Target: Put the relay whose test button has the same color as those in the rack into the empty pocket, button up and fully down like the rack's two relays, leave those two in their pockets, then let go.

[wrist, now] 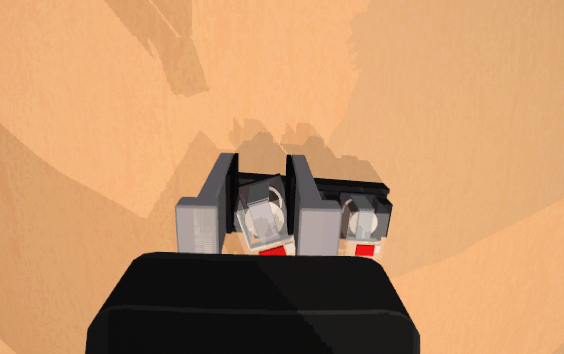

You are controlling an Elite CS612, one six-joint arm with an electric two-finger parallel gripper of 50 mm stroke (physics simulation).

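Places are measured from the arm's base along level axes (x left, y back, z up), in metres.
Where they show: gripper, fingertip midpoint: [262,178].
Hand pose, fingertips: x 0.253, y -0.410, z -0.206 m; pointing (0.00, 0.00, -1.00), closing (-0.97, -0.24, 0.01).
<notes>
Each offset is from my fingertips to the top centre of the thing. Level surfaces: height alone.
My gripper [262,178] is shut on a relay @(dx -0.007, dy +0.016, dz +0.025 m) [263,215] with a clear cover and a red button @(dx -0.011, dy +0.023, dz +0.025 m) [272,251]. The held relay sits askew between the finger pads, turned relative to the rack. The black rack @(dx -0.033, dy +0.030, dz -0.049 m) [352,185] lies behind and below the fingers. A relay @(dx -0.065, dy +0.024, dz -0.023 m) [364,220] with a red button @(dx -0.066, dy +0.032, dz -0.023 m) [364,250] sits upright at the rack's right end, to the right of the right finger. The rack's middle part is hidden by the right finger, and its left part is mostly covered by the held relay. The other rack relay and the empty pocket cannot be made out.
The wood-coloured table top @(dz -0.072 m) [280,75] surrounds the rack, with shadows of the arm and gripper on it. The black gripper body [252,300] covers the bottom middle of the view and hides what lies under it.
</notes>
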